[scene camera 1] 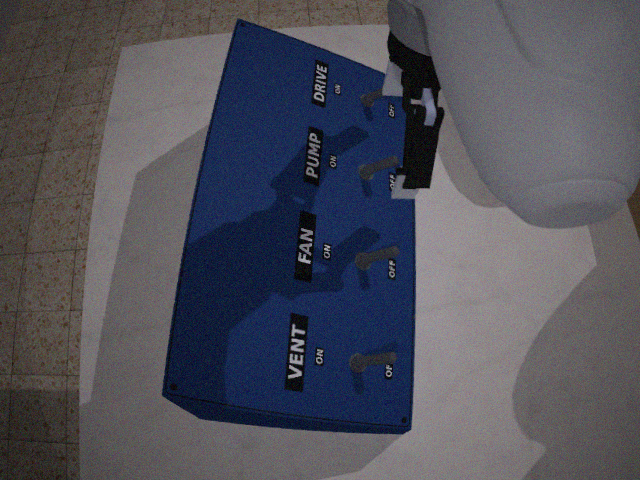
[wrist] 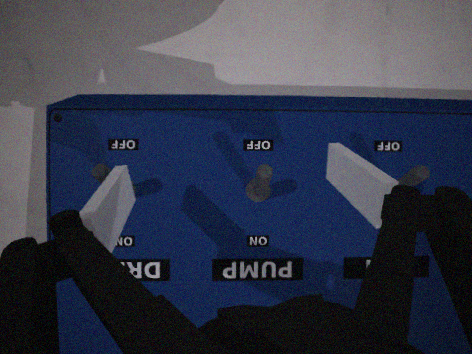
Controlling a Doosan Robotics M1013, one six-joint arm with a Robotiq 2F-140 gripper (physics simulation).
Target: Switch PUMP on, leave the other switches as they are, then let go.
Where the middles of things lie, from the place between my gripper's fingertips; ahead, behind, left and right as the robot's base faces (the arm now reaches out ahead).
My hand is 110 mm short of the blue switch panel (scene camera 1: 274, 305), 70 mm to the right of it and 50 mm above it.
